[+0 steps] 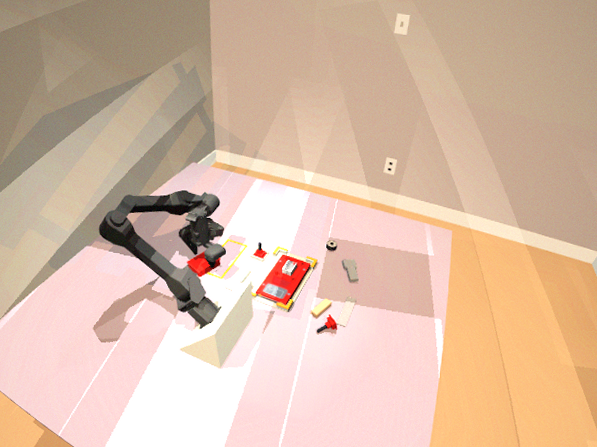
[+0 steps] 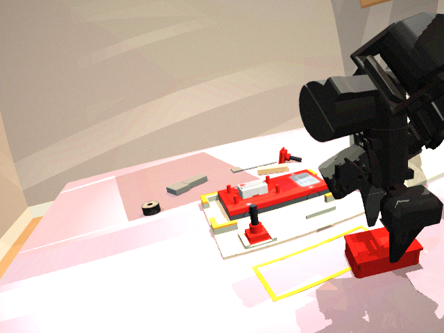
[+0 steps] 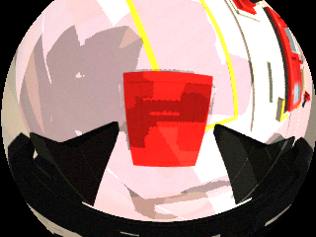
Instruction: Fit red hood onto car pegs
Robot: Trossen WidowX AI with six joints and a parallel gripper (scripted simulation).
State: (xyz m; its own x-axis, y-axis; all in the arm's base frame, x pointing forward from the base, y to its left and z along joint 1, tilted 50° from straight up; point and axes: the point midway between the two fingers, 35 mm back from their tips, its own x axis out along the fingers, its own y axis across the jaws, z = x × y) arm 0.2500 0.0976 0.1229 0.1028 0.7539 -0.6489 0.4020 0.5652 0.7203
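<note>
Now: gripper tip 10 mm above the red hood. From my gripper tip the other things lie so: engine block 280 mm to the right, 60 mm ahead; then black wheel 400 mm to the right, 250 mm ahead, 10 mm below; then wooden strip 430 mm to the right, 50 mm behind, 20 mm below.
</note>
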